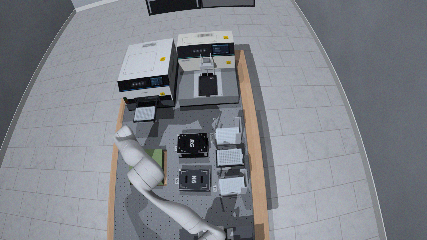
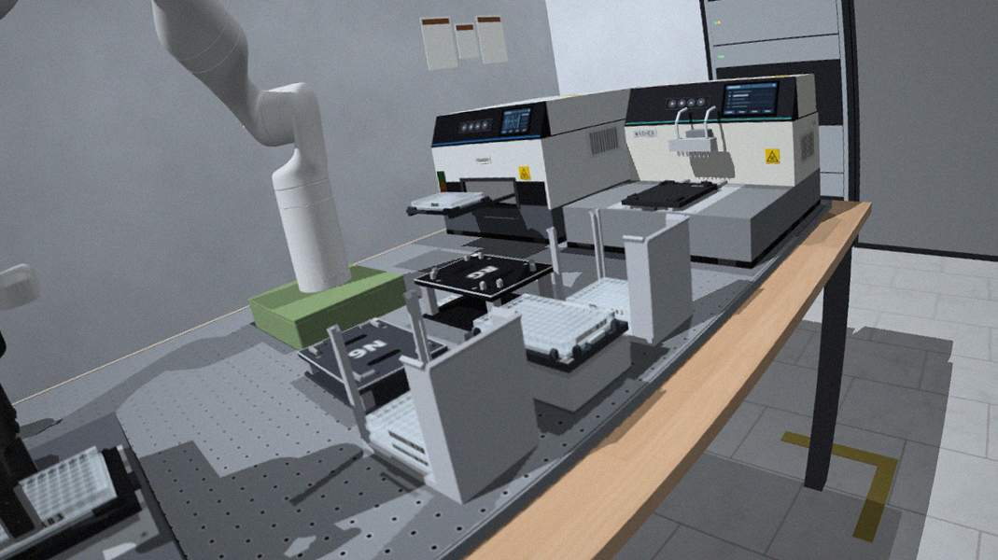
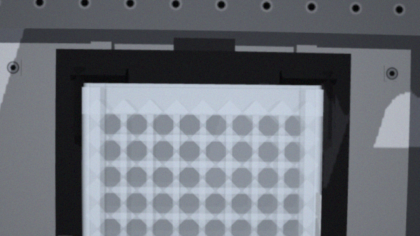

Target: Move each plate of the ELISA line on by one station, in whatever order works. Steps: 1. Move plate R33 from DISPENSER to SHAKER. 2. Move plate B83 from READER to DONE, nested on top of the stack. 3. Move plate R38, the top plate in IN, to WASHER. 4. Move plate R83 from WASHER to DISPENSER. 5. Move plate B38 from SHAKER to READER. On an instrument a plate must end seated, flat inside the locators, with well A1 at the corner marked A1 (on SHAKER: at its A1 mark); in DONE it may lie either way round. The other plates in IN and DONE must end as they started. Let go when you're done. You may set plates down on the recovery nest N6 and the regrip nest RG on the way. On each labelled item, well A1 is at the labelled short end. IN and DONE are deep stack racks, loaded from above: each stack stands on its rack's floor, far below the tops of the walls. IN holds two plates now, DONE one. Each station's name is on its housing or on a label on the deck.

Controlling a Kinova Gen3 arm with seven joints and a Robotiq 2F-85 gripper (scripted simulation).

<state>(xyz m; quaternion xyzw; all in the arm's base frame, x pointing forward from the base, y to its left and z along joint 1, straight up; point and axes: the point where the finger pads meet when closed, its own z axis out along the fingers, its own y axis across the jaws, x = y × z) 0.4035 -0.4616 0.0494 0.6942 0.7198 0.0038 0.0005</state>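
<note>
Right now my hand is 1 cm above the plate R83. From my hand the other things lie so: plate R38 (8 cm ahead, 33 cm to the left, 7 cm below); plate R33 (8 cm ahead, 48 cm to the left, 3 cm below); dispenser head (9 cm to the right, 2 cm above).
</note>
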